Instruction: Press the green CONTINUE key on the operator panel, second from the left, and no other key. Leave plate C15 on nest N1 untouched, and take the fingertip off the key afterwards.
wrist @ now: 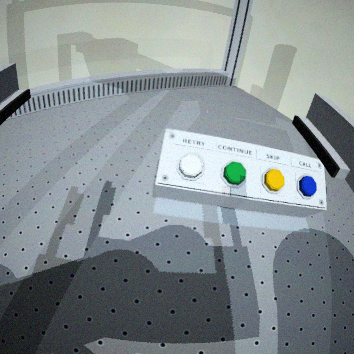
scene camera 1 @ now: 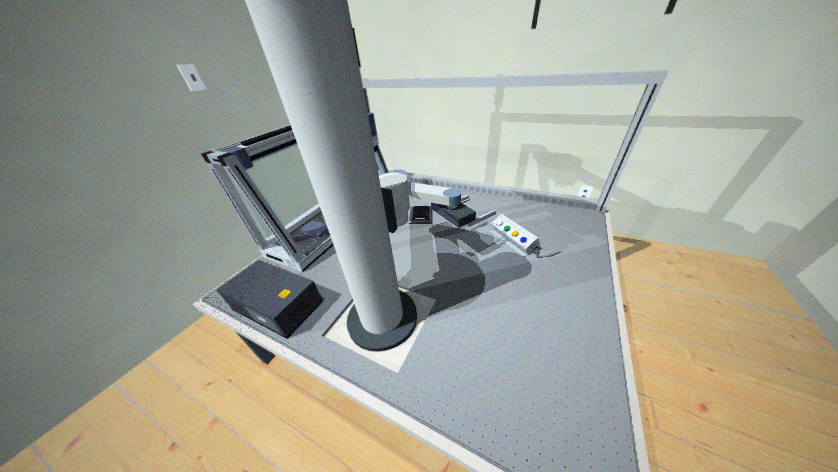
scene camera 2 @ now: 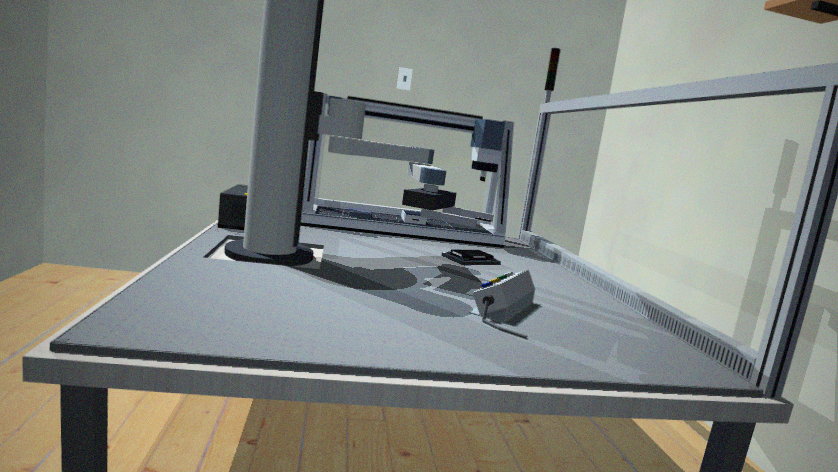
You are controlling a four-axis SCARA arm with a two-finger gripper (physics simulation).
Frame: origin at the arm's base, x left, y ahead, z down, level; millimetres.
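Seen in the pictures: gripper, between the fingertips: [wrist: 162, 80] [scene camera 1: 481, 204] [scene camera 2: 485, 220]; arm's base, origin of its link: [scene camera 1: 382, 318] [scene camera 2: 269, 254].
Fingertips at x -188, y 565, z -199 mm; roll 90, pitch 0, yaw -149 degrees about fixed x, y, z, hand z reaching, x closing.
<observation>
Pixels of each thing's top centre, then the offset from my fingertips to it. "spot": a spot on its surface instead.
- white operator panel, centre of its top: [wrist: 256, 151] [scene camera 2: 508, 274] [scene camera 1: 515, 226] dx -154, dy +34, dz +102 mm
- white RETRY key, centre of its top: [wrist: 192, 158] dx -81, dy +61, dz +111 mm
- yellow SKIP key, centre of its top: [wrist: 276, 173] dx -161, dy +1, dz +111 mm
- blue CALL key, centre of its top: [wrist: 310, 179] dx -201, dy -29, dz +111 mm
- low black block, centre of its top: [scene camera 2: 472, 252] [scene camera 1: 420, 211] dx +347, dy +77, dz +160 mm
- small white box, a spot on its surface: [scene camera 2: 414, 216] spot: dx +690, dy -82, dz +109 mm
- guard frame, a spot on its surface: [scene camera 2: 674, 94] spot: dx -46, dy +439, dz -395 mm
- dark box, a spot on its surface: [scene camera 1: 252, 287] spot: dx +623, dy -710, dz +71 mm
The white operator panel [scene camera 1: 519, 228] [scene camera 2: 509, 299] [wrist: 212, 161] stands on the table, its cable trailing from the CALL end. Its green CONTINUE key [scene camera 1: 507, 228] [wrist: 234, 173] sits between the white RETRY key [wrist: 191, 165] and the yellow SKIP key [wrist: 274, 179]; the blue CALL key [wrist: 307, 186] is at the end. A shadow touches the green key's lower right. My gripper [scene camera 1: 480, 206] is open and empty, above table height, its wide-spread fingers at both edges of the wrist view. A low black block [scene camera 1: 421, 214] [scene camera 2: 470, 256], perhaps the nest with its plate, lies apart from the gripper; no label is readable.
The thick column [scene camera 1: 328, 146] [scene camera 2: 275, 146] stands on a round base. A gantry frame [scene camera 2: 422, 113] is behind it, with a small white box [scene camera 2: 414, 216] inside. A guard frame [scene camera 1: 516, 79] [scene camera 2: 674, 94] lines the slotted duct side. A dark box [scene camera 1: 252, 287] sits near a table corner.
</observation>
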